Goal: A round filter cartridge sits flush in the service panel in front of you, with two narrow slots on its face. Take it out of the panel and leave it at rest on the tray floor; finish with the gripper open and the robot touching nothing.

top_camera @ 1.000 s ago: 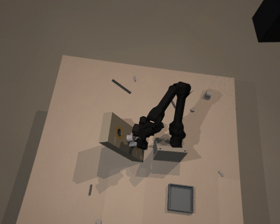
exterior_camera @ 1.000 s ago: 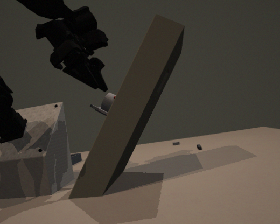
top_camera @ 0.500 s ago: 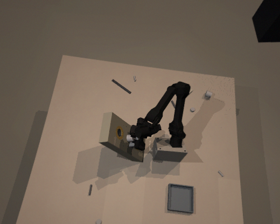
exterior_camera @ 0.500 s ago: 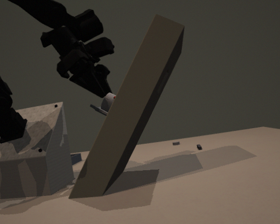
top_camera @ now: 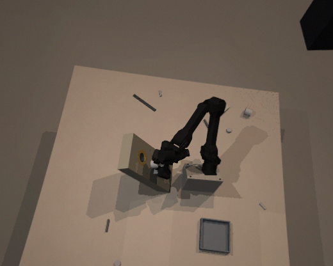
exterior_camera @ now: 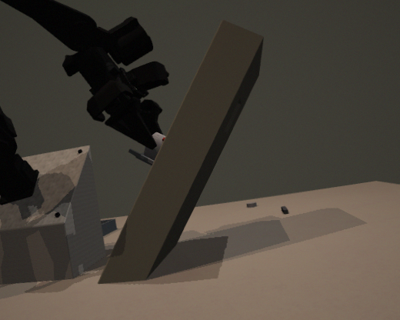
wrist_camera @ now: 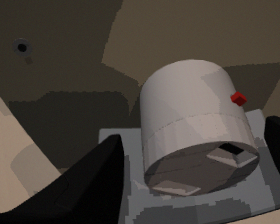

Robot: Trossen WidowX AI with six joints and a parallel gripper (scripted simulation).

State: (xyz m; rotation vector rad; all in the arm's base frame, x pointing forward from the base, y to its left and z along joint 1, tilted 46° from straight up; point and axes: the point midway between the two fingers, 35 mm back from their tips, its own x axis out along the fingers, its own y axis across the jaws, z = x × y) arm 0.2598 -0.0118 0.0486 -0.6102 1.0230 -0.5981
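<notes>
Now: gripper tip right at the round filter cartridge. The rest, counted from my gripper tip: grey shelf (10 mm behind, 40 mm below); grey framed tray (300 mm behind, 340 mm to the left, 170 mm below); service panel (40 mm ahead, 20 mm below).
</notes>
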